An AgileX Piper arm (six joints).
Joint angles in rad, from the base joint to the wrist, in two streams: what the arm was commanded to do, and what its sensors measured. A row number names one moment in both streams.
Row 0, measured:
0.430 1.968 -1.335 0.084 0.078 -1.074
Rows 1 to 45, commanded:
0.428 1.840 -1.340 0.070 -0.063 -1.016
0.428 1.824 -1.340 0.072 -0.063 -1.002
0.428 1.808 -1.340 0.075 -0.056 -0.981
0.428 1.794 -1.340 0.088 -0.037 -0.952
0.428 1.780 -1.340 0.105 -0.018 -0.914
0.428 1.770 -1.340 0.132 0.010 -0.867
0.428 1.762 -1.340 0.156 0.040 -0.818
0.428 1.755 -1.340 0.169 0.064 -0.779
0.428 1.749 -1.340 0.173 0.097 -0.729
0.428 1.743 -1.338 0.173 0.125 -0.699
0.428 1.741 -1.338 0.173 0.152 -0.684
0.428 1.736 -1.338 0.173 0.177 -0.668
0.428 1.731 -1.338 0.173 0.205 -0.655
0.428 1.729 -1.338 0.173 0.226 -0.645
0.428 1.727 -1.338 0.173 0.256 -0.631
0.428 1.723 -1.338 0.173 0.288 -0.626
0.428 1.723 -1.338 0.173 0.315 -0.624
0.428 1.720 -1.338 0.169 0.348 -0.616
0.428 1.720 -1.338 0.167 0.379 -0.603
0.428 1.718 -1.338 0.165 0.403 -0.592
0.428 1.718 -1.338 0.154 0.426 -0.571
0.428 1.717 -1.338 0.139 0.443 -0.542
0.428 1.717 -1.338 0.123 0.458 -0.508
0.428 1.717 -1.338 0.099 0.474 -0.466
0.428 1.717 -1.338 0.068 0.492 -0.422
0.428 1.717 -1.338 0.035 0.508 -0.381
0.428 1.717 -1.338 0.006 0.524 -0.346
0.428 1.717 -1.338 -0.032 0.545 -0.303
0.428 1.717 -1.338 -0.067 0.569 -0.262
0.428 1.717 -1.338 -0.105 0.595 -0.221
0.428 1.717 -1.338 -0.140 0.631 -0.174
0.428 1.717 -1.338 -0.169 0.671 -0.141
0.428 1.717 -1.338 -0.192 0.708 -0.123
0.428 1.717 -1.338 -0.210 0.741 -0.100
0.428 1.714 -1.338 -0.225 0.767 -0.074
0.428 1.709 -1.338 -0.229 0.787 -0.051
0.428 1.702 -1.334 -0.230 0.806 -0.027
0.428 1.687 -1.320 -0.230 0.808 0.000
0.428 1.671 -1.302 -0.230 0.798 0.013
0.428 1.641 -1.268 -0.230 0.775 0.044
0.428 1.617 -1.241 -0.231 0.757 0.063
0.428 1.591 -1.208 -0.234 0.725 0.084
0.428 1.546 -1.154 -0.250 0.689 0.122
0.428 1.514 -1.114 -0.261 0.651 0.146
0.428 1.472 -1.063 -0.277 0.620 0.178
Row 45, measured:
0.430 1.607 -1.207 -0.231 0.731 0.066
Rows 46 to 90, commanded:
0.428 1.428 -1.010 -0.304 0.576 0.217
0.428 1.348 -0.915 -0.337 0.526 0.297
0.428 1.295 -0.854 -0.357 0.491 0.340
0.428 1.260 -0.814 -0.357 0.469 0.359
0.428 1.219 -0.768 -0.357 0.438 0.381
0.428 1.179 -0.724 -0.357 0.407 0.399
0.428 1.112 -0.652 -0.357 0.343 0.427
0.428 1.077 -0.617 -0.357 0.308 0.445
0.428 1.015 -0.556 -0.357 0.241 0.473
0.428 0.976 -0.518 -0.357 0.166 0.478
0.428 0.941 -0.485 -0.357 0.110 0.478
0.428 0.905 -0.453 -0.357 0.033 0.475
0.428 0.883 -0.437 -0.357 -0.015 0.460
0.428 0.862 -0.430 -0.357 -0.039 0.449
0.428 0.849 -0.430 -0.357 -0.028 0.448
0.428 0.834 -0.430 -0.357 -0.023 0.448
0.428 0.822 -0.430 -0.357 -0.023 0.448
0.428 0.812 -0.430 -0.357 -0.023 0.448
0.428 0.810 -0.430 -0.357 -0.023 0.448
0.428 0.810 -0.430 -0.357 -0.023 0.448
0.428 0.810 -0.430 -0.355 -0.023 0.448
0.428 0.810 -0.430 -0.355 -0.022 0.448
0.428 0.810 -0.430 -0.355 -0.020 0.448
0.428 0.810 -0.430 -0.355 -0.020 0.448
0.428 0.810 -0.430 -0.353 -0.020 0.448
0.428 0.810 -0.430 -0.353 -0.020 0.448
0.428 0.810 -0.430 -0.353 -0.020 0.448
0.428 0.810 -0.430 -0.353 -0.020 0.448
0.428 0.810 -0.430 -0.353 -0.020 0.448
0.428 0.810 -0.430 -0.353 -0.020 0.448
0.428 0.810 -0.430 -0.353 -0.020 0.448
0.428 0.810 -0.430 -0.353 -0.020 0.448
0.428 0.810 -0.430 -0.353 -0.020 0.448
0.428 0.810 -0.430 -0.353 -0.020 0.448
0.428 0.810 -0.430 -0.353 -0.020 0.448
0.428 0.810 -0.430 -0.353 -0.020 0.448
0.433 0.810 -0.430 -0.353 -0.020 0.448
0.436 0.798 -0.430 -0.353 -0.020 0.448
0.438 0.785 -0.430 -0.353 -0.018 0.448
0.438 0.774 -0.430 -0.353 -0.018 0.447
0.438 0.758 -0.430 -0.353 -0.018 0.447
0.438 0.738 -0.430 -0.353 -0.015 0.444
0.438 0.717 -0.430 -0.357 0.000 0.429
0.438 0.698 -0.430 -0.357 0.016 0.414
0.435 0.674 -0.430 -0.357 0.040 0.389
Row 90, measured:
0.438 0.750 -0.435 -0.350 -0.010 0.448
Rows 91 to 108, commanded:
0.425 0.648 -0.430 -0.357 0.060 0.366
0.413 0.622 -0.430 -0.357 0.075 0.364
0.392 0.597 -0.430 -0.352 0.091 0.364
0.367 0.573 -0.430 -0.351 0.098 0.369
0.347 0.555 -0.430 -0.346 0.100 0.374
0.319 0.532 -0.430 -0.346 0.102 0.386
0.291 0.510 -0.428 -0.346 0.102 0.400
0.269 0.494 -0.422 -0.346 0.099 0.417
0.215 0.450 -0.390 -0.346 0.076 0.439
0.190 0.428 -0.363 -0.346 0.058 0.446
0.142 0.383 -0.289 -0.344 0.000 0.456
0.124 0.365 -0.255 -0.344 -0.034 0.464
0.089 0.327 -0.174 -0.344 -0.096 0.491
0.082 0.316 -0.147 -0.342 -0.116 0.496
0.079 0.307 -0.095 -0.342 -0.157 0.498
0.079 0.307 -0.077 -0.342 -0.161 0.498
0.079 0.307 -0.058 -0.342 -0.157 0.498
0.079 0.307 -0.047 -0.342 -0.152 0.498
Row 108, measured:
0.087 0.313 -0.089 -0.337 -0.125 0.493
